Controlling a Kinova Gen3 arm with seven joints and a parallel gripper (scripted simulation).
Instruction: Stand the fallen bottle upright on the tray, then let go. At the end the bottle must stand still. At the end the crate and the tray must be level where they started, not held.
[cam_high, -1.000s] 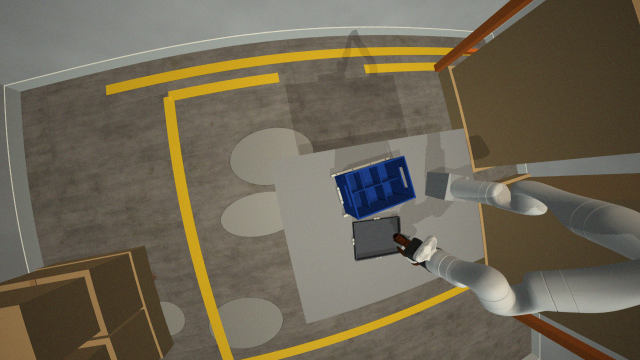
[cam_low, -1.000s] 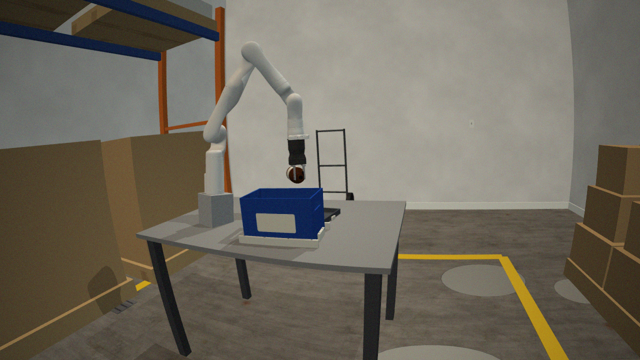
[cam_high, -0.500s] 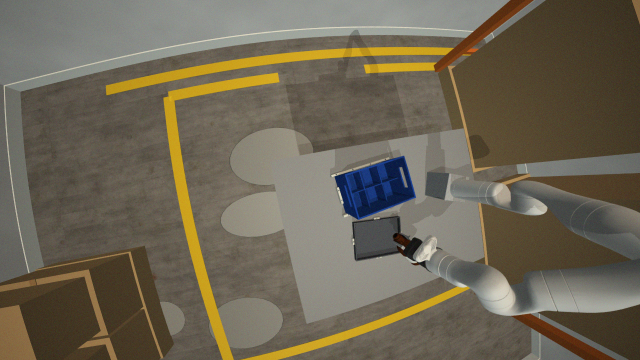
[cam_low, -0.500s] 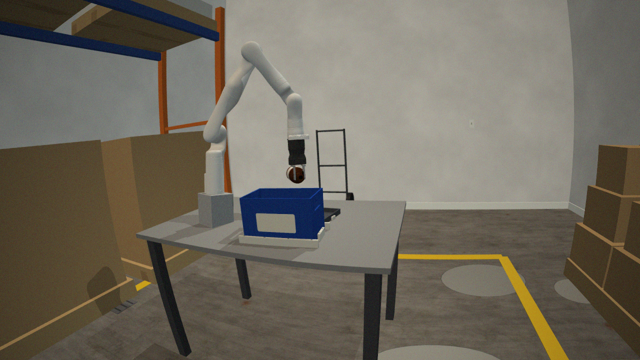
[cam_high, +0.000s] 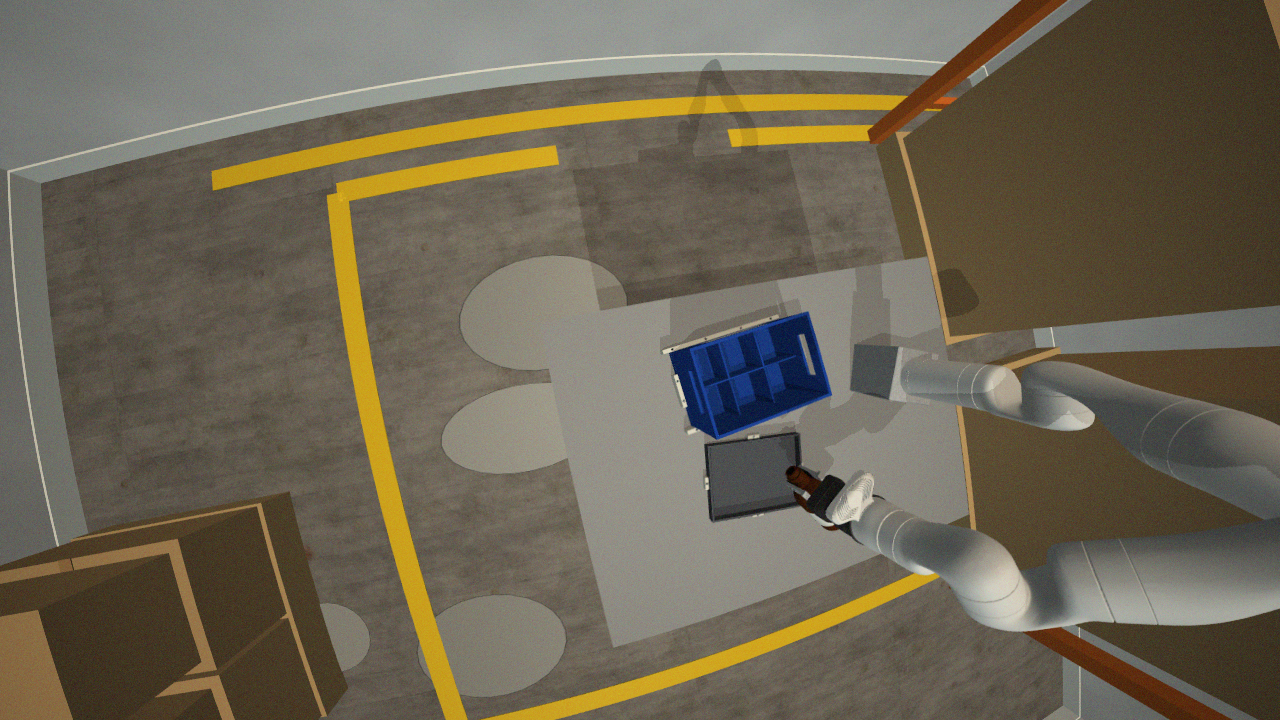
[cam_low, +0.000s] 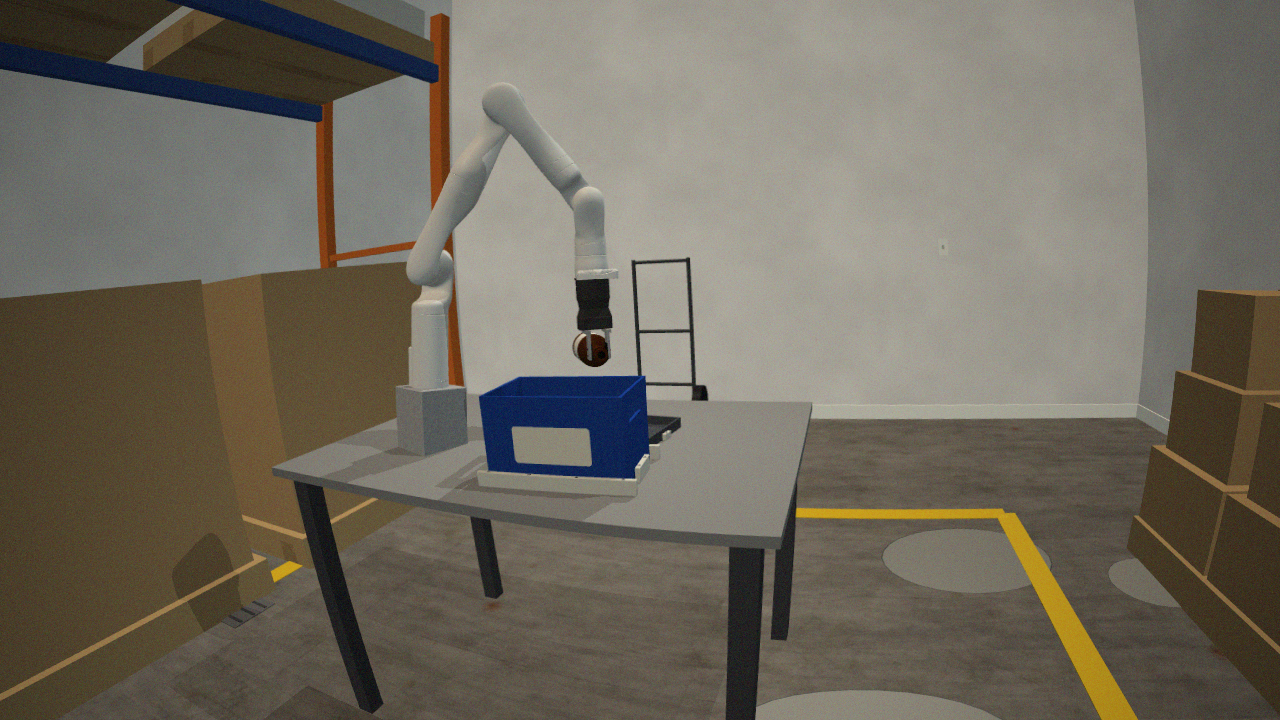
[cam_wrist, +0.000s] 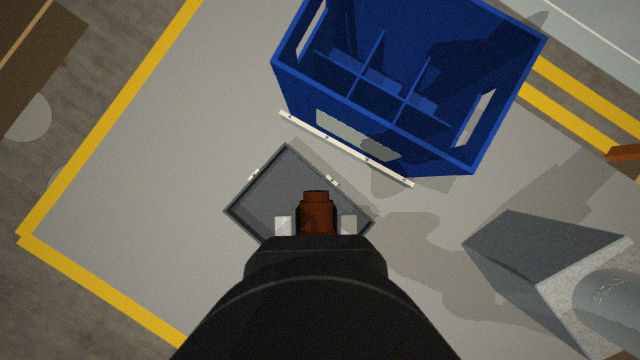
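My gripper is now 4 cm to the right of the brown bottle, 3 cm past it and 1 cm above it. Also, from my hand: dark grey tray (19 cm below, 5 cm to the left); then blue crate (21 cm to the right, 12 cm below, 4 cm ahead).
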